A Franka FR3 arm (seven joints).
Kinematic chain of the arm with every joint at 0, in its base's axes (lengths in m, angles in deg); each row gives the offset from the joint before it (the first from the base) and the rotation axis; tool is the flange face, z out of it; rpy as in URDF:
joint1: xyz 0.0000 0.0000 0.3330 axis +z
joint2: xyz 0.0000 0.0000 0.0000 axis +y
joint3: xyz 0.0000 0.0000 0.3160 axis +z
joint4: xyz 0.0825 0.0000 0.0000 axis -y
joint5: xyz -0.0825 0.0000 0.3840 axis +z
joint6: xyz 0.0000 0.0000 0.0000 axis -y
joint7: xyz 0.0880 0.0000 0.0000 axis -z
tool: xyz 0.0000 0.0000 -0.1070 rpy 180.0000 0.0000 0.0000
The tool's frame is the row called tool.
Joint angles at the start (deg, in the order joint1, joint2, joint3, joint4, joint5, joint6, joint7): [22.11, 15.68, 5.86, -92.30, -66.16, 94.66, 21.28]
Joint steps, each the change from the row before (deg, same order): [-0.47, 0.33, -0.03, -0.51, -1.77, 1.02, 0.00]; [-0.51, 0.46, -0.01, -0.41, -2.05, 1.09, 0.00]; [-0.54, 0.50, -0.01, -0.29, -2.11, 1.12, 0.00]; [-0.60, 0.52, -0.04, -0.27, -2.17, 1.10, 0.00]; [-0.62, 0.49, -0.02, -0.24, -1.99, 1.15, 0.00]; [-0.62, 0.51, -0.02, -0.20, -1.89, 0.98, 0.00]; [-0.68, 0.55, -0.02, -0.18, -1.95, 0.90, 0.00]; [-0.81, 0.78, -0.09, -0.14, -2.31, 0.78, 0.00]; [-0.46, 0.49, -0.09, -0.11, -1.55, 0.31, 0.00]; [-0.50, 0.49, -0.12, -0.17, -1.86, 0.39, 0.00]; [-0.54, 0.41, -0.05, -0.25, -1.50, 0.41, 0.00]
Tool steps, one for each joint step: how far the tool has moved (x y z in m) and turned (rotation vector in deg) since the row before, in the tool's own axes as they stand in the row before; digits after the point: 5 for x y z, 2 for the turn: [0.00201, -0.00255, 0.00678, -1.33, 0.80, -0.72]; [0.00263, -0.00293, 0.00710, -1.52, 0.94, -0.82]; [0.00284, -0.00256, 0.00707, -1.53, 1.01, -0.80]; [0.00255, -0.00248, 0.00794, -1.57, 0.94, -0.84]; [0.00229, -0.00259, 0.00758, -1.35, 0.95, -0.81]; [0.00184, -0.00283, 0.00775, -1.28, 0.77, -0.83]; [0.00150, -0.00306, 0.00853, -1.33, 0.66, -0.89]; [0.00127, -0.00445, 0.01143, -1.64, 0.46, -1.14]; [0.00044, -0.00305, 0.00715, -1.17, 0.18, -0.80]; [0.00031, -0.00323, 0.00770, -1.40, 0.30, -0.94]; [-0.00021, -0.00382, 0.00715, -1.03, 0.23, -0.88]
